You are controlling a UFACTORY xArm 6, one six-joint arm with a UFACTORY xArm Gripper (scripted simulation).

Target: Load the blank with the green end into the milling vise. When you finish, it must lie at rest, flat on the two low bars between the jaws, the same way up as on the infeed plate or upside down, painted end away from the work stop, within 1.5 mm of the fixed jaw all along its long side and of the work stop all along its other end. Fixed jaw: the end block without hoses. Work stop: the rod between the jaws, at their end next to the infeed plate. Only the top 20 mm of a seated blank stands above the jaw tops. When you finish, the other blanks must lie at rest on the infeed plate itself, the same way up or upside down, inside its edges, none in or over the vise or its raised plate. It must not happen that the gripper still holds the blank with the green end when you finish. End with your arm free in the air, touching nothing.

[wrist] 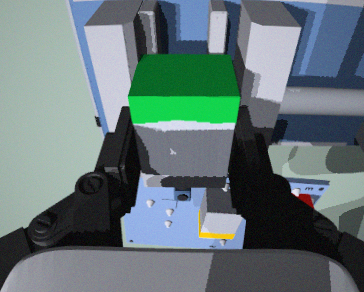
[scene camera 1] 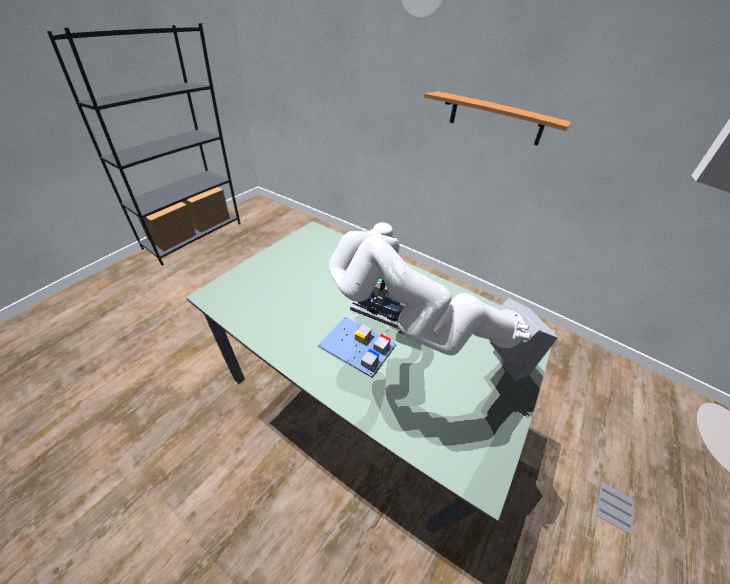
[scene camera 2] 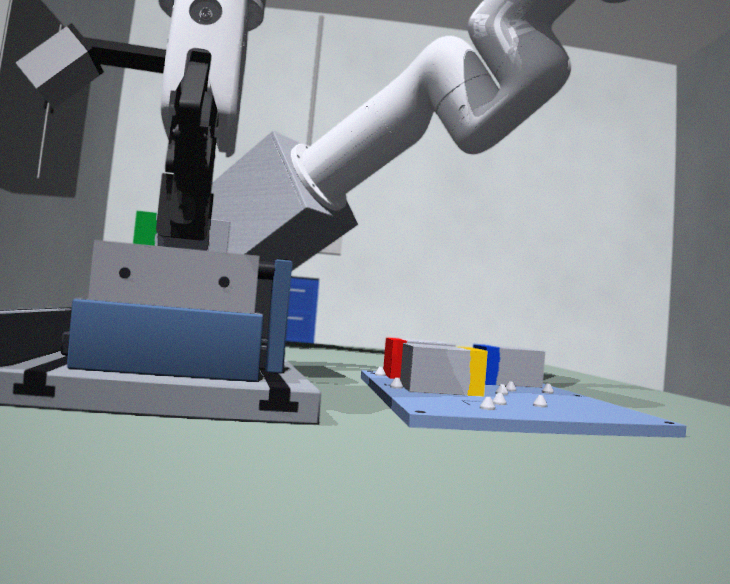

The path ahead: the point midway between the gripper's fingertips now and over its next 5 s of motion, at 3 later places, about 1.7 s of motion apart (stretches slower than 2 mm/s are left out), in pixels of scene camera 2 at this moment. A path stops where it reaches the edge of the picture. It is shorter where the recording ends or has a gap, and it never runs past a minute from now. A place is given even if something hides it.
My gripper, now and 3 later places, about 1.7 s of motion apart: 183, 242; 184, 227; 185, 215; 188, 189
